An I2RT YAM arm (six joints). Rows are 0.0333 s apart.
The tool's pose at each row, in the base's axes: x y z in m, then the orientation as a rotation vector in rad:
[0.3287 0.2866 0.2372 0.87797 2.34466 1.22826]
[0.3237 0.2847 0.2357 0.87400 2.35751 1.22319]
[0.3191 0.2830 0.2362 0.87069 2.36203 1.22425]
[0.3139 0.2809 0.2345 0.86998 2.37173 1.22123]
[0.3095 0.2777 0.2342 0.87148 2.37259 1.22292]
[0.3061 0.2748 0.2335 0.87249 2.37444 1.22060]
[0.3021 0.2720 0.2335 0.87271 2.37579 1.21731]
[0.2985 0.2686 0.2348 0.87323 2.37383 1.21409]
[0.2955 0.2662 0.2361 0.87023 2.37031 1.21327]
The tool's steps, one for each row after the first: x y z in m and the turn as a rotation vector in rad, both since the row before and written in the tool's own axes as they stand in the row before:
[0.0025 -0.0039 -0.0031 0.00842 0.00711 -0.00291]
[0.0023 -0.0020 -0.0039 0.00124 0.00419 -0.00154]
[0.0026 -0.0042 -0.0032 0.00644 0.00567 -0.00030]
[0.0012 -0.0033 -0.0042 -0.00003 0.00145 0.00163]
[0.0007 -0.0031 -0.0032 0.00227 0.00006 0.00026]
[0.0012 -0.0027 -0.0039 0.00230 -0.00078 -0.00063]
[0.0005 -0.0018 -0.0048 0.00057 -0.00324 -0.00076]
[0.0007 -0.0011 -0.0038 -0.00210 -0.00288 -0.00273]

